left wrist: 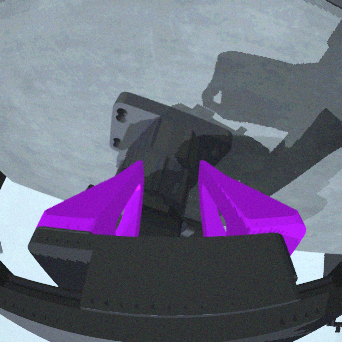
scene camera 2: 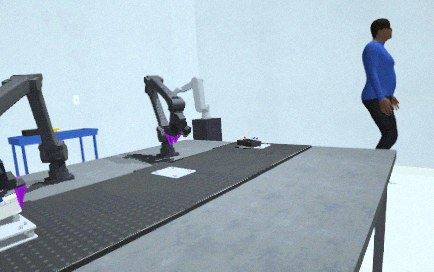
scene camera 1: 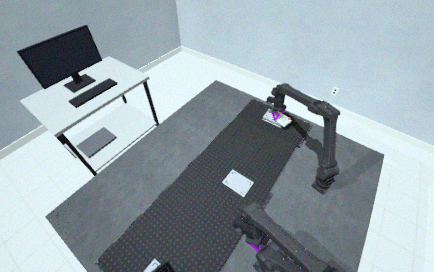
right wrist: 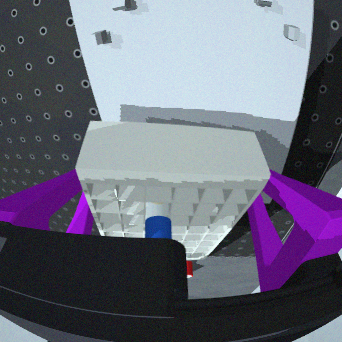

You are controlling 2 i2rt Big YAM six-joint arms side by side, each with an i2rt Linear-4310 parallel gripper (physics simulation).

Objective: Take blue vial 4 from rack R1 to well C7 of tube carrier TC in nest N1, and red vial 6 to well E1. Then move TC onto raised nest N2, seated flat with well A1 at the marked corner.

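Places are measured from the left arm's base along level axes (x ahead, y left, z up), in millimetres.
Pixels of known places: left gripper, fingertip midpoint: [left wrist: 170, 169] [scene camera 2: 172, 143] [scene camera 1: 258, 247]; right gripper, fingertip midpoint: [scene camera 2: 2, 215] [scene camera 1: 277, 117] [right wrist: 170, 168]; left arm's base, link origin: [left wrist: 167, 134] [scene camera 2: 168, 155] [scene camera 1: 266, 264]; right arm's base, link origin: [scene camera 2: 59, 180] [scene camera 1: 321, 184].
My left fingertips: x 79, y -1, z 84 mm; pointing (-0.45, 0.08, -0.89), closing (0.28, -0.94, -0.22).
Ahead of a thing's pixels: the offset from my left fingertips to its top centre. Level surfaces: height alone.
My right gripper [scene camera 1: 276, 116] [scene camera 2: 20, 194] [right wrist: 170, 168] is shut on the white tube carrier TC {dy -801, dx +522, dz +15 mm} [scene camera 1: 284, 120] [scene camera 2: 9, 209] [right wrist: 170, 150]. TC is over the raised nest N2 {dy -806, dx +584, dz -29 mm} [scene camera 2: 17, 231] [right wrist: 200, 75], with a small gap apparent in scene camera 2. A blue vial {dy -794, dx +554, dz +27 mm} [right wrist: 158, 227] and a red vial {dy -826, dx +475, dz +16 mm} [right wrist: 189, 269] stand in TC; their exact wells cannot be read. My left gripper [scene camera 1: 257, 246] [scene camera 2: 173, 139] [left wrist: 170, 169] has its fingers apart, nothing between them, beside its own arm base. Nest N1 {dy -188, dx +350, dz -61 mm} [scene camera 1: 238, 182] [scene camera 2: 174, 172] is a bare white plate mid-mat. The marked corner cannot be made out.
The black rack R1 {dy +437, dx +179, dz -25 mm} [scene camera 1: 163, 268] [scene camera 2: 249, 143], with red and blue vials, stands at the mat's far end in scene camera 2. The dark perforated mat {dz -71 mm} [scene camera 1: 175, 200] [scene camera 2: 100, 215] runs along the grey table {dz -84 mm} [scene camera 1: 145, 145] [scene camera 2: 280, 200]. A person [scene camera 2: 378, 72] stands beyond the table.
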